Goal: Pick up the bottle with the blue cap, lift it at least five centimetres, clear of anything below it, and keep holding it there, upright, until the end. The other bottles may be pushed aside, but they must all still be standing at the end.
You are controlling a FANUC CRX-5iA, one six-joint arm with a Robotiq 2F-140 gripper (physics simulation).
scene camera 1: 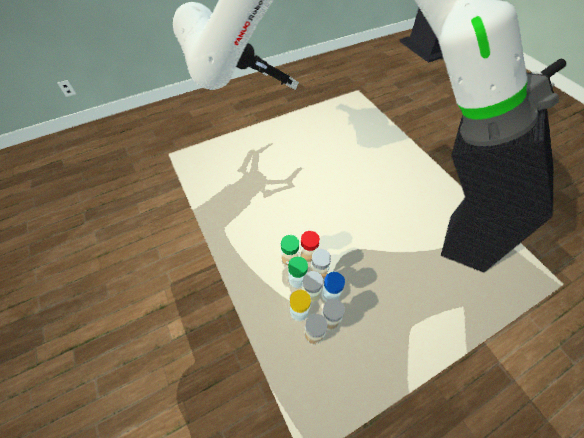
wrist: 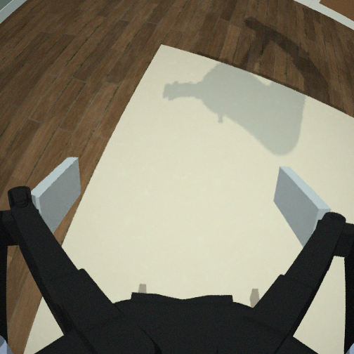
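Where they show: arm's base, origin of the base link: (scene camera 1: 497, 124).
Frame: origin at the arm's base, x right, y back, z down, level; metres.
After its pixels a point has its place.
The bottle with the blue cap (scene camera 1: 334, 283) @[y -0.418, x -0.053, z 0.334 m] stands upright at the right side of a tight group of bottles in the scene view. A grey-capped bottle (scene camera 1: 313, 283) @[y -0.468, x -0.027, z 0.334 m] is close on its left, another grey-capped bottle (scene camera 1: 333, 311) @[y -0.460, x -0.117, z 0.334 m] is in front of it, and a light grey-capped bottle (scene camera 1: 321, 260) @[y -0.415, x 0.022, z 0.335 m] is behind it. My gripper (scene camera 1: 293, 84) (wrist: 178, 179) is open and empty, high up and well behind the group, tilted rather than pointing straight down. The bottles do not show in the wrist view.
Two green-capped bottles (scene camera 1: 290, 245) @[y -0.470, x 0.104, z 0.334 m] (scene camera 1: 298, 267) @[y -0.482, x 0.032, z 0.335 m], a red-capped one (scene camera 1: 310, 240) @[y -0.411, x 0.092, z 0.335 m], a yellow-capped one (scene camera 1: 300, 301) @[y -0.523, x -0.055, z 0.334 m] and a front grey-capped one (scene camera 1: 316, 326) @[y -0.517, x -0.129, z 0.334 m] stand in the group. The pale table top (scene camera 1: 380, 200) @[y -0.072, x 0.171, z 0.440 m] (wrist: 175, 200) carries the arm's dark pedestal (scene camera 1: 500, 200) @[y -0.019, x -0.118, z 0.132 m] at right.
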